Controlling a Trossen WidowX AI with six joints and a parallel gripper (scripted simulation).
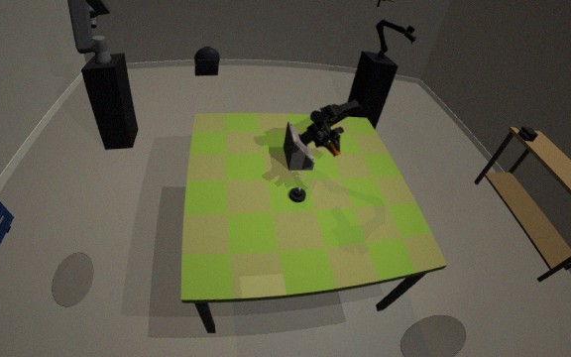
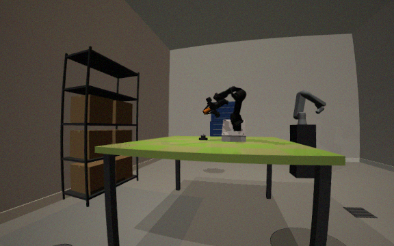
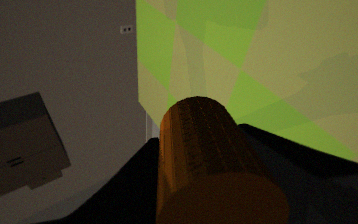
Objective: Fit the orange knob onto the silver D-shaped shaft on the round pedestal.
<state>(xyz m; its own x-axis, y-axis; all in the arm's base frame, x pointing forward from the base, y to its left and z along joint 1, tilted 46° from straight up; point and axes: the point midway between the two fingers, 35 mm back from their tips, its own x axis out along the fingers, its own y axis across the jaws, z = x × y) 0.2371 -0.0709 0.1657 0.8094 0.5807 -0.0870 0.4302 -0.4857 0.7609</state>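
Right now my gripper tip is 30 mm past the orange knob, 10 mm to the left of it and 20 mm below it. From my gripper tip the other things lie so: round pedestal: 40 mm ahead, 170 mm to the right, 220 mm below.
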